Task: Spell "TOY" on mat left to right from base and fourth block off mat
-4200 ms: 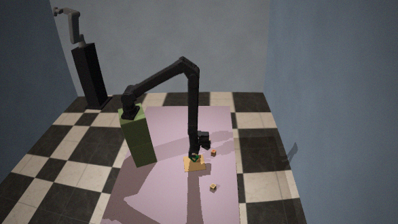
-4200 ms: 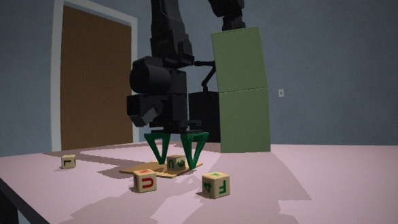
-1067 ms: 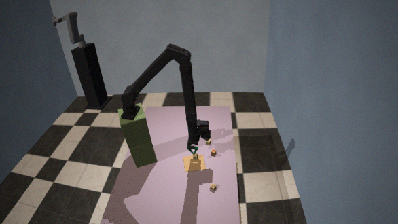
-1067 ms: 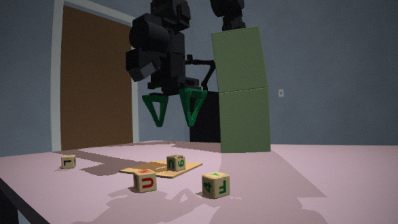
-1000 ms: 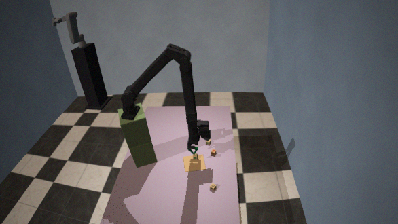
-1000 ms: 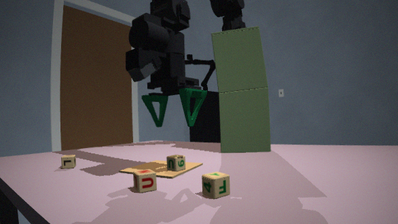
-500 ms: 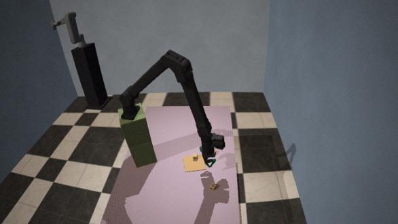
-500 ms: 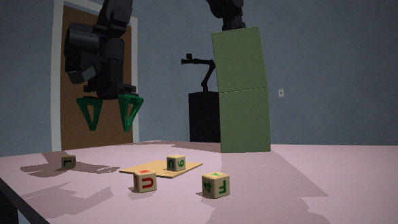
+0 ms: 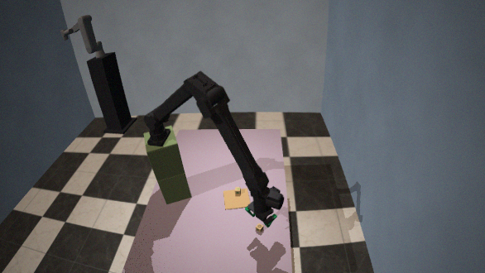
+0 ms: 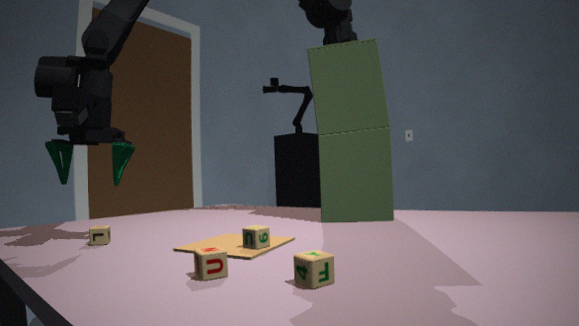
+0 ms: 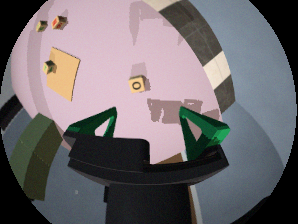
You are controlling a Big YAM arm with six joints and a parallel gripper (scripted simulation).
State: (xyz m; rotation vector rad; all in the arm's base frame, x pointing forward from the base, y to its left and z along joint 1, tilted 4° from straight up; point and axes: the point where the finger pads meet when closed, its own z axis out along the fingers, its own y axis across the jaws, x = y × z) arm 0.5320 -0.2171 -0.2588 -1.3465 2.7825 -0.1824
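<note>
The black-lettered block lies 10 cm below my hand, 2 cm to the left of it and 1 cm behind it. Also, from my hand: letter block: 43 cm to the left, 10 cm below, 9 cm behind; then tan mat: 22 cm to the left, 16 cm behind, 11 cm below.
</note>
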